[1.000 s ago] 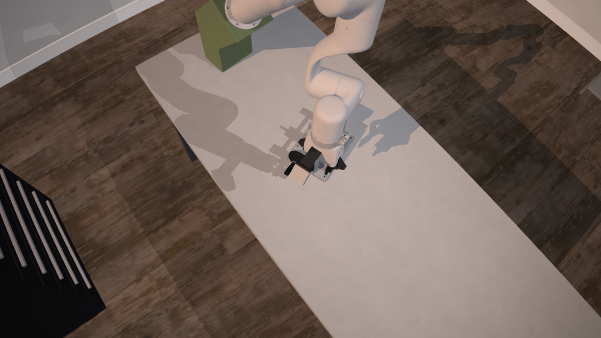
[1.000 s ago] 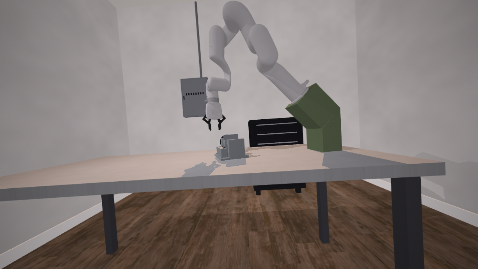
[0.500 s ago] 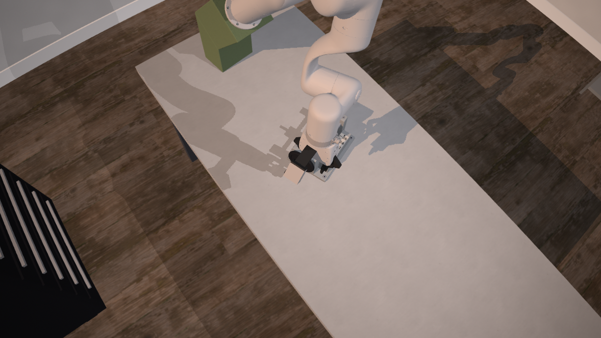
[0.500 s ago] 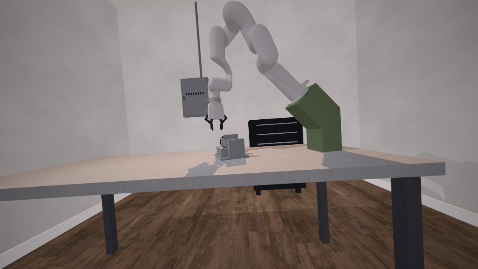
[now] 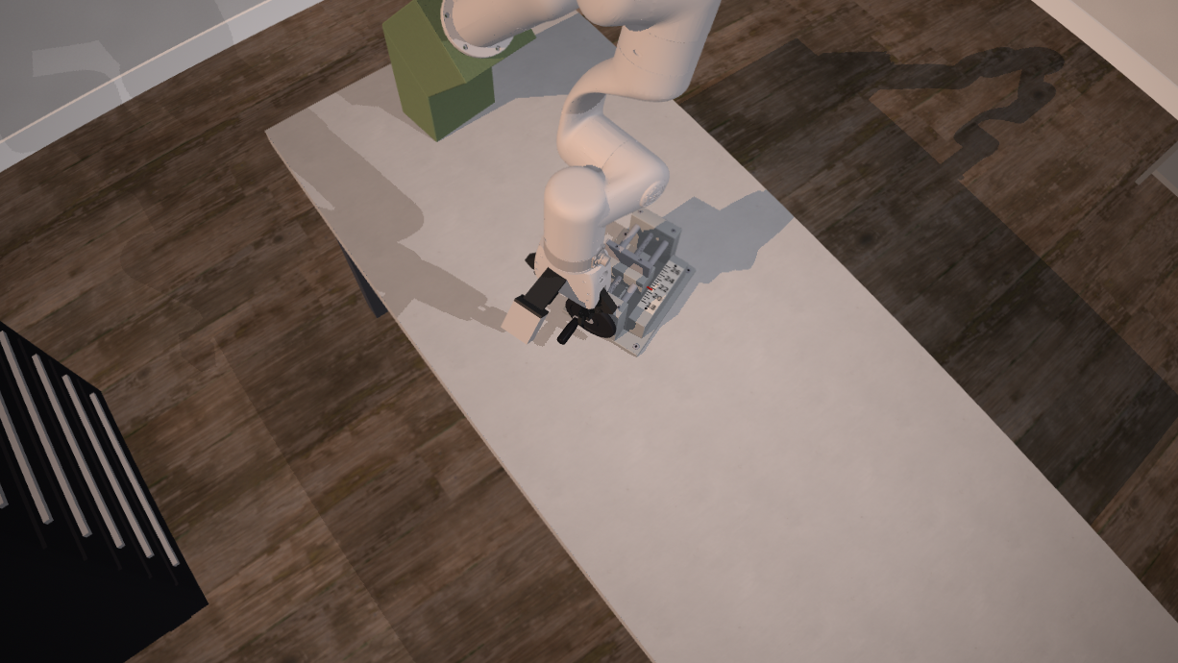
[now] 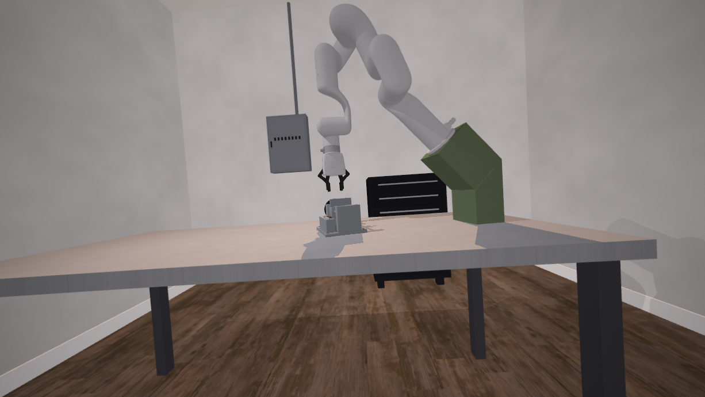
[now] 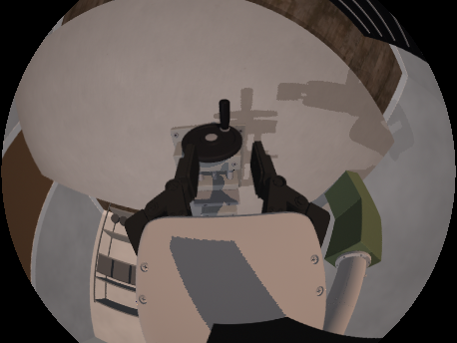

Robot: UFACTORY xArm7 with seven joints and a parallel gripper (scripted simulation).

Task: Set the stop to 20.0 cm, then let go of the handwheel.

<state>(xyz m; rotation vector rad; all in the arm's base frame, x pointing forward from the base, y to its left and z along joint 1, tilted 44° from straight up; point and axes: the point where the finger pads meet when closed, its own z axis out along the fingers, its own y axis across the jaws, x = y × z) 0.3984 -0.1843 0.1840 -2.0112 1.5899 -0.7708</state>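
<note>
Right now the handwheel knob is 10 mm behind my hand, 10 mm to the left of it and 120 mm below it. Round my hand: black handwheel 20 mm to the left, 120 mm below; grey stop block 10 mm behind, 150 mm to the left, 80 mm below.
</note>
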